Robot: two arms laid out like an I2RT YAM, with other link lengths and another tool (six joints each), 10 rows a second.
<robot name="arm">
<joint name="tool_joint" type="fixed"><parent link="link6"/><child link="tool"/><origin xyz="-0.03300 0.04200 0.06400" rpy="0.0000 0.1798 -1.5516"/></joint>
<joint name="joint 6" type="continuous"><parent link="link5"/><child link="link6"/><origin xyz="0.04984 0.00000 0.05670" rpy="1.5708 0.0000 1.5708"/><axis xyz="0 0 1"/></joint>
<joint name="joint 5" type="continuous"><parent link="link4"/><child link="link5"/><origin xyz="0.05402 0.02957 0.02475" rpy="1.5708 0.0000 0.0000"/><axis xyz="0 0 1"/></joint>
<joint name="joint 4" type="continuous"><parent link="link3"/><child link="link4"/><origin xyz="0.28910 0.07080 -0.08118"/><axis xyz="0 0 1"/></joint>
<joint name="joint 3" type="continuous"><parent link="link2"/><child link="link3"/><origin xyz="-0.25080 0.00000 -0.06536" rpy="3.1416 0.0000 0.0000"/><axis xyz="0 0 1"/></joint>
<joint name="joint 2" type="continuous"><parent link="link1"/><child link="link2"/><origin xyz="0.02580 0.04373 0.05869" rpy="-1.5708 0.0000 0.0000"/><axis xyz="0 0 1"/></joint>
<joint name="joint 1" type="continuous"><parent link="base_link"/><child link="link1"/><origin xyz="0.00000 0.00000 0.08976"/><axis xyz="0 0 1"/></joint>
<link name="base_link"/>
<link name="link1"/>
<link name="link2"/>
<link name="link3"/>
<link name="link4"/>
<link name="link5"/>
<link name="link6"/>
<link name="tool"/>
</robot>
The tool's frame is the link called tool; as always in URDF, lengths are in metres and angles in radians. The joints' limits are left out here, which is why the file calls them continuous.
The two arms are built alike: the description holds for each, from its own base.
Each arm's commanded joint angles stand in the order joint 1, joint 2, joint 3, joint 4, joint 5, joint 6.
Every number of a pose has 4 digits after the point.
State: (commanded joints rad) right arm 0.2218 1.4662 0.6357 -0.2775 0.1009 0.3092; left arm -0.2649 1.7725 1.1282 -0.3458 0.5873 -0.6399
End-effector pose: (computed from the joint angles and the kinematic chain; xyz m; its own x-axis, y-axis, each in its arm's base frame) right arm 0.2510 0.1256 0.0530 0.7870 -0.1277 0.6036 -0.1159 -0.9915 -0.0587; left arm 0.3446 -0.1216 0.1079 0.8855 0.3560 0.2984 0.0533 -0.7161 0.6959
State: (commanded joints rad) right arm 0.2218 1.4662 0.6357 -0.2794 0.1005 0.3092; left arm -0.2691 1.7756 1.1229 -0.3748 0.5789 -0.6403
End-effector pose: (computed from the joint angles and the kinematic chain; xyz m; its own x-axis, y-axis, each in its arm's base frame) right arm 0.2506 0.1256 0.0530 0.7882 -0.1275 0.6021 -0.1158 -0.9916 -0.0584; left arm 0.3382 -0.1206 0.1046 0.8952 0.3518 0.2736 0.0775 -0.7275 0.6817
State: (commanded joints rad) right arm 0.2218 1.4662 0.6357 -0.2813 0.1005 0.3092; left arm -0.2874 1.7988 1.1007 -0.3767 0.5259 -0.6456
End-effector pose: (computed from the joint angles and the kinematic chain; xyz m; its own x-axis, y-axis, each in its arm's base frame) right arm 0.2503 0.1255 0.0530 0.7893 -0.1273 0.6007 -0.1159 -0.9916 -0.0578; left arm 0.3310 -0.1202 0.0883 0.9007 0.3476 0.2607 0.1102 -0.7632 0.6367
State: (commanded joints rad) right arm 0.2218 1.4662 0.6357 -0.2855 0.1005 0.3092; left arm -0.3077 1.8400 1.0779 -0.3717 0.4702 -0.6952
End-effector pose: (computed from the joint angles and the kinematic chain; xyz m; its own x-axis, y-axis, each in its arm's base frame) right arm 0.2496 0.1253 0.0529 0.7918 -0.1267 0.5976 -0.1162 -0.9916 -0.0564; left arm 0.3215 -0.1212 0.0675 0.9017 0.3743 0.2166 0.1871 -0.7891 0.5850
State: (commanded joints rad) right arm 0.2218 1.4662 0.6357 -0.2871 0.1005 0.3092; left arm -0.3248 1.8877 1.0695 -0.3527 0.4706 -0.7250
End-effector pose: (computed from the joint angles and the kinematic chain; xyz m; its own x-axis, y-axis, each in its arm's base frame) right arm 0.2493 0.1253 0.0528 0.7927 -0.1265 0.5964 -0.1163 -0.9916 -0.0558; left arm 0.3151 -0.1268 0.0509 0.9090 0.3797 0.1718 0.2224 -0.7907 0.5704
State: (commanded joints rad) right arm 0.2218 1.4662 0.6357 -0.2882 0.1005 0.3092; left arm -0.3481 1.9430 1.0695 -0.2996 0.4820 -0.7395
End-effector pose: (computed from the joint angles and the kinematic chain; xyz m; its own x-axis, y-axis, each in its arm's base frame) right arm 0.2491 0.1252 0.0528 0.7933 -0.1264 0.5955 -0.1163 -0.9917 -0.0555; left arm 0.3143 -0.1369 0.0337 0.9172 0.3671 0.1551 0.2176 -0.7874 0.5767
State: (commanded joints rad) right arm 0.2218 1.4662 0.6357 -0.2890 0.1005 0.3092; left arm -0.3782 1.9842 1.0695 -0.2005 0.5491 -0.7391
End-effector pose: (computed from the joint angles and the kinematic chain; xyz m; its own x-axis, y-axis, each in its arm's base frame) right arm 0.2490 0.1252 0.0528 0.7938 -0.1263 0.5949 -0.1164 -0.9917 -0.0552; left arm 0.3172 -0.1561 0.0230 0.9322 0.3254 0.1584 0.1529 -0.7509 0.6425
